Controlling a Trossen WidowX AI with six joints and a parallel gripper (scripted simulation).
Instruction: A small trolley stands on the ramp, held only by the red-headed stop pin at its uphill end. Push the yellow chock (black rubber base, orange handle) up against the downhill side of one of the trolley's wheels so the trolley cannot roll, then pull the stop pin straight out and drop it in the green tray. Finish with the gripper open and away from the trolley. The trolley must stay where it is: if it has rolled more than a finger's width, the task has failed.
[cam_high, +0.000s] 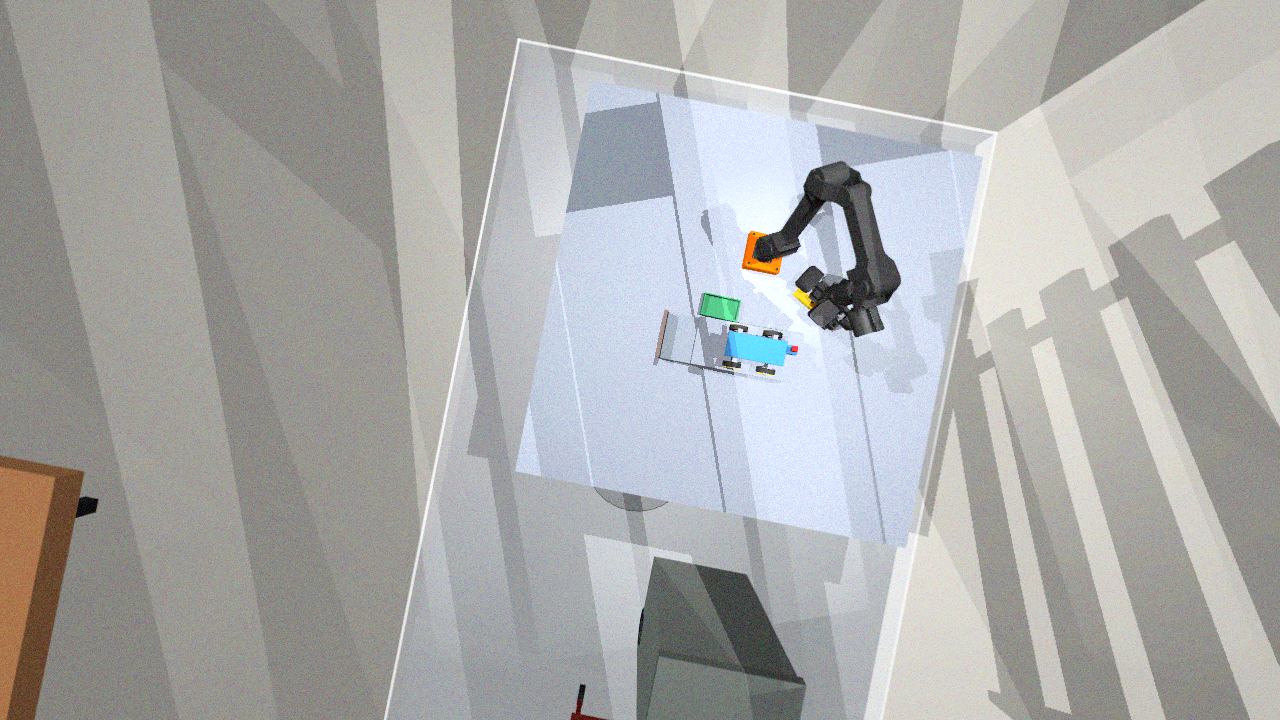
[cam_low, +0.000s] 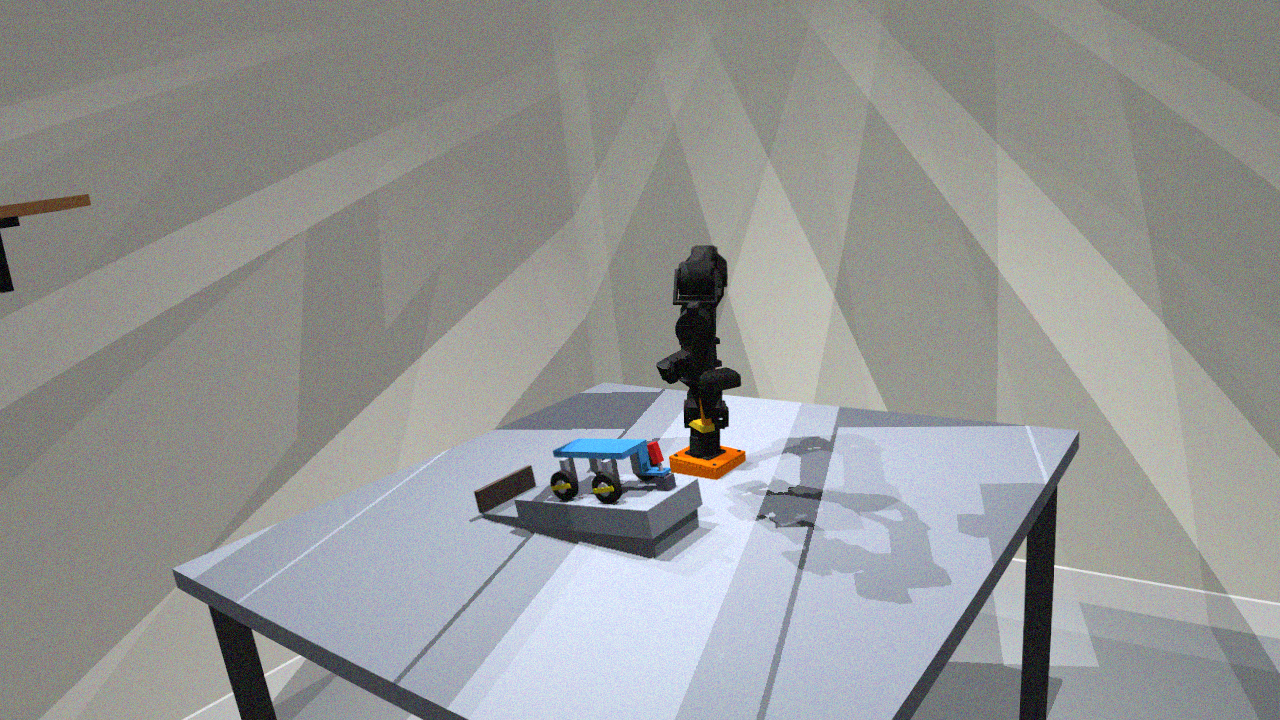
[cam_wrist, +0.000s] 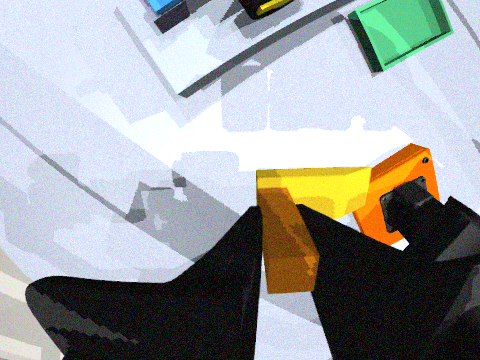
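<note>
Right now my gripper tip is 1 cm past the yellow chock, 2 cm to the left of it and 1 cm above it. From my gripper tip the other things lie so: grey ramp: 16 cm ahead, 12 cm to the right, 13 cm below; red-headed stop pin: 13 cm ahead, 4 cm below; blue trolley: 16 cm ahead, 11 cm to the right, 6 cm below.
</note>
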